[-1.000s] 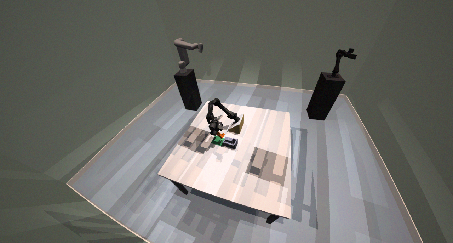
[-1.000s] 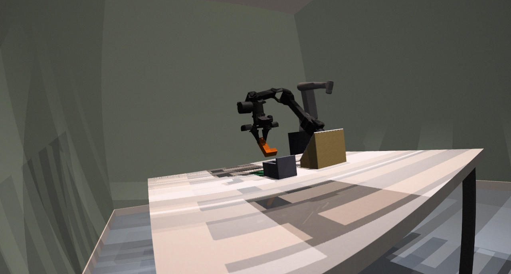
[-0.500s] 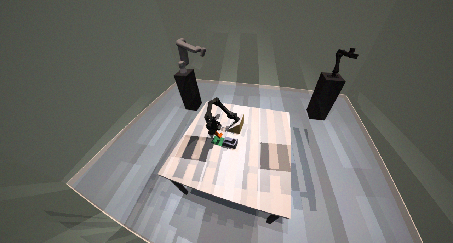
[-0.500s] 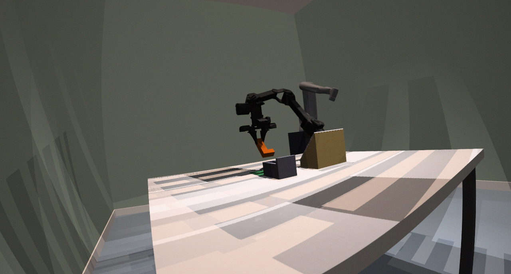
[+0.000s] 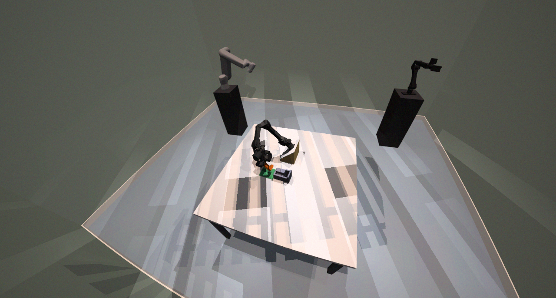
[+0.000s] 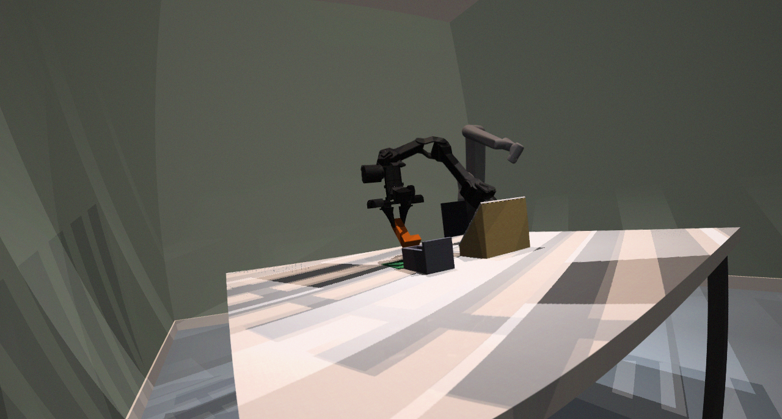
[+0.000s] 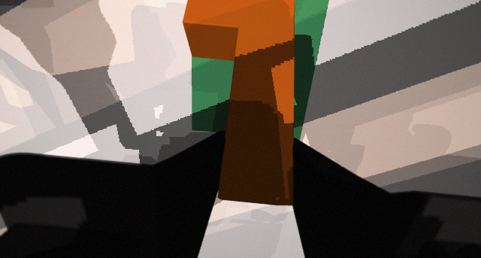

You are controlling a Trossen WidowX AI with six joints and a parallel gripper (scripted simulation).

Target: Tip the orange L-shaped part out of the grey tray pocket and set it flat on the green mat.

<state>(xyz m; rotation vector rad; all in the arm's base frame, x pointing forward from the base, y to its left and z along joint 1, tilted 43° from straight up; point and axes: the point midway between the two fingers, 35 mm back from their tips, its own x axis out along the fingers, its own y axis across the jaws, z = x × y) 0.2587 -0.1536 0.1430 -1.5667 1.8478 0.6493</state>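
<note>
Right now my gripper tip is 14 cm above the green mat and 2 cm to the right of it. The rest, counted from my gripper tip: orange L-shaped part 3 cm to the left, 3 cm below, 1 cm behind.
</note>
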